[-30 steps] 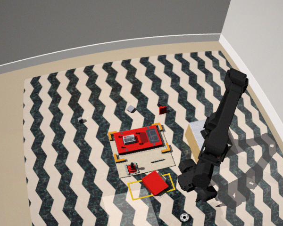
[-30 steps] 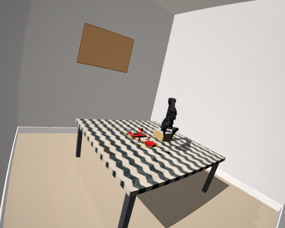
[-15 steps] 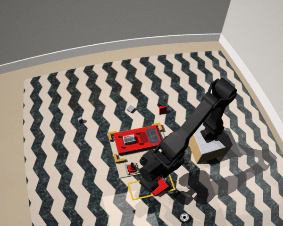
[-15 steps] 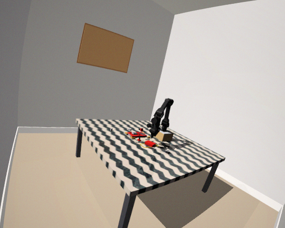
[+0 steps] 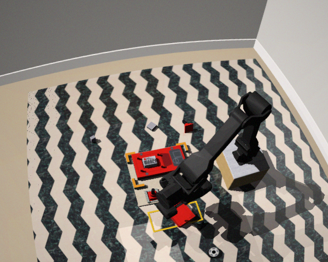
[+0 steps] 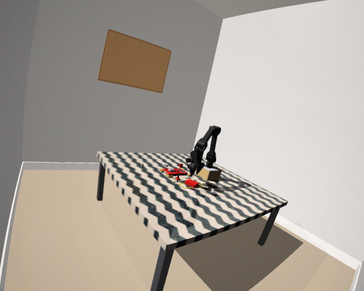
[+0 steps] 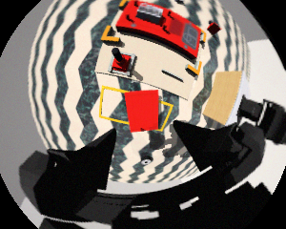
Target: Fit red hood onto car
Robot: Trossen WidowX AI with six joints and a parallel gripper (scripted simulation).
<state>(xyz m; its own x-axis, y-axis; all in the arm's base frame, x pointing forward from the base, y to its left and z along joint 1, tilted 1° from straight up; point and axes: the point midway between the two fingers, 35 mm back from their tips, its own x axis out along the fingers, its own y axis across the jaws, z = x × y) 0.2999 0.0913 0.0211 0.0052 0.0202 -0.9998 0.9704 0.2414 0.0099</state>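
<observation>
Now: the red hood 7 cm below my gripper tip. The rest, counted from my gripper tip: grey engine block: 2 cm ahead, 23 cm to the right, 6 cm below.
</observation>
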